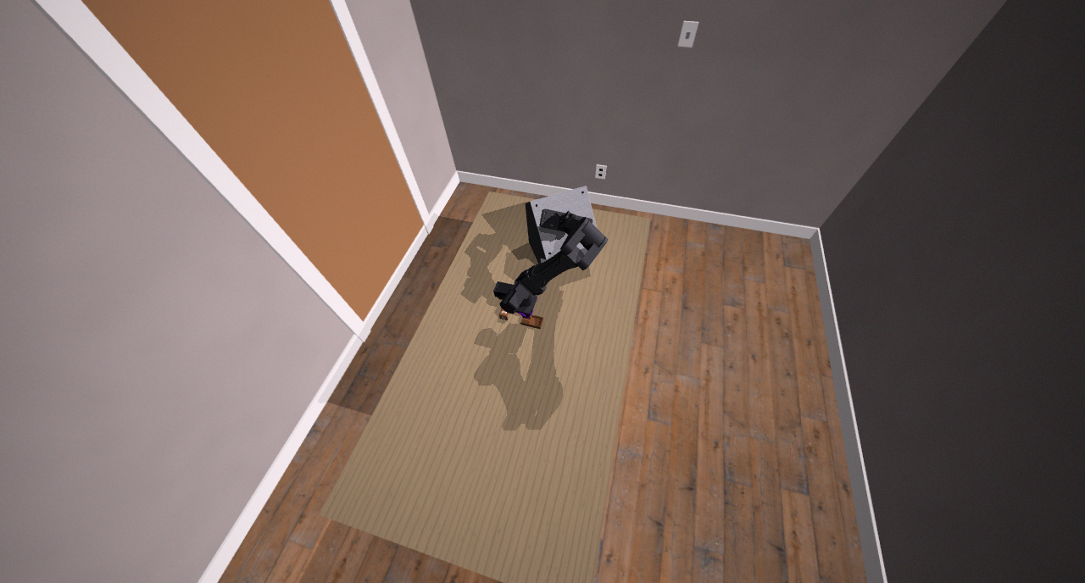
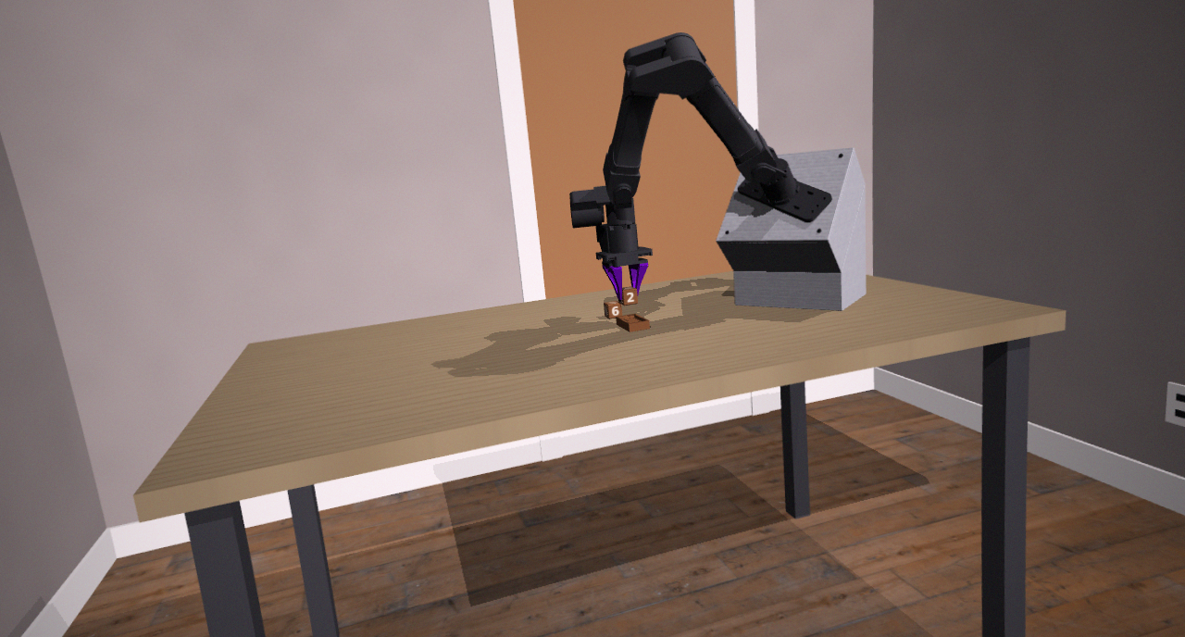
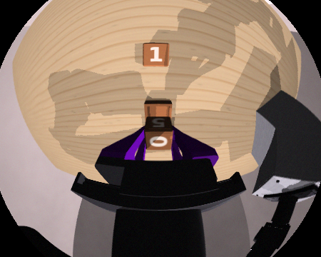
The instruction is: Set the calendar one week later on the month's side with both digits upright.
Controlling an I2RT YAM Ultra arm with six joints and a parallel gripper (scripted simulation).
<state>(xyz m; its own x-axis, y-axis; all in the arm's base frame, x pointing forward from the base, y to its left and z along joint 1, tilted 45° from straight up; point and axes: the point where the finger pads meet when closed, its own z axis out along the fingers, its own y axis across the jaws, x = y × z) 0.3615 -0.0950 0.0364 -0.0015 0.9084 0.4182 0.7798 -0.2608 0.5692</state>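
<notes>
Right now my hand is 20 mm to the right of the brown tray and 50 mm above it.
</notes>
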